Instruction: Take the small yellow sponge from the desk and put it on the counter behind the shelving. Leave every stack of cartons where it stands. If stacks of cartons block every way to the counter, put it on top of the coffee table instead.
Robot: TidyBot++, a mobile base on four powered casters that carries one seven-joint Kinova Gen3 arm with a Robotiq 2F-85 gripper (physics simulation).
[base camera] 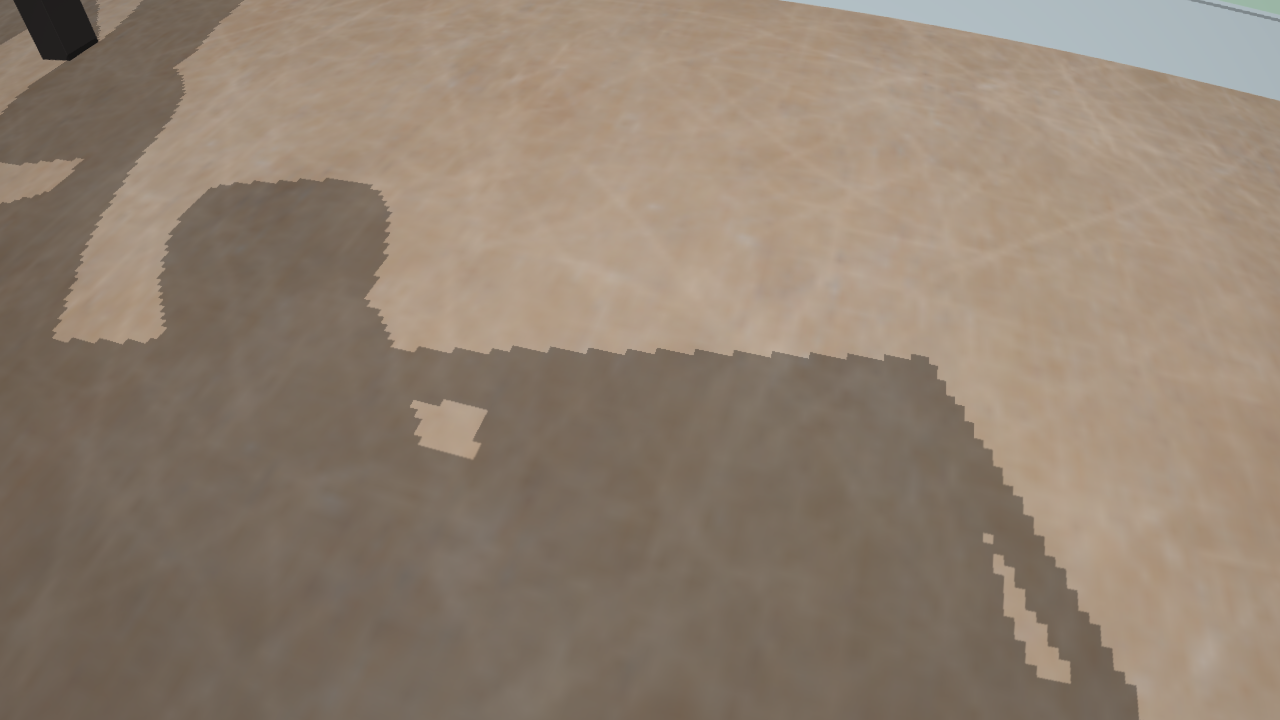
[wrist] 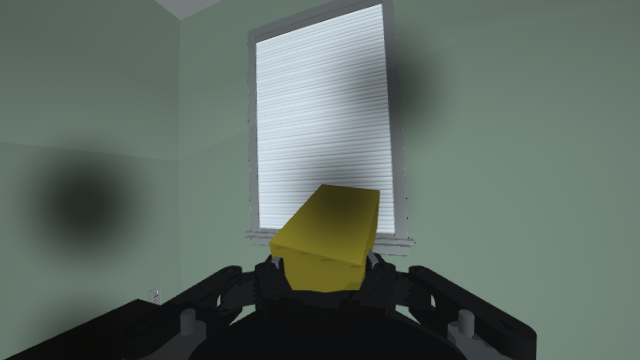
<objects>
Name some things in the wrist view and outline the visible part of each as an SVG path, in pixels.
My gripper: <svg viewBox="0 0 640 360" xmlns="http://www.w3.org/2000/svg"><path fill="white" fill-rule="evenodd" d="M537 334L527 324L429 268L410 266L409 273L396 271L395 265L385 262L381 255L373 253L370 249L366 257L365 278L359 291L341 290L324 293L311 290L292 290L285 276L283 258L274 256L272 259L270 254L265 262L255 266L255 271L242 273L242 267L234 265L222 268L128 324L121 332L122 360L536 360ZM396 305L409 307L410 314L418 322L396 311ZM255 305L256 311L231 324L242 312L244 306Z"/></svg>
A small yellow sponge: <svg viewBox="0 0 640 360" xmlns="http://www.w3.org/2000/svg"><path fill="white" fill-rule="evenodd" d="M322 184L269 241L272 259L274 256L283 258L285 276L292 290L311 290L324 293L341 290L359 291L365 278L366 257L370 249L373 251L380 190Z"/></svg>
</objects>
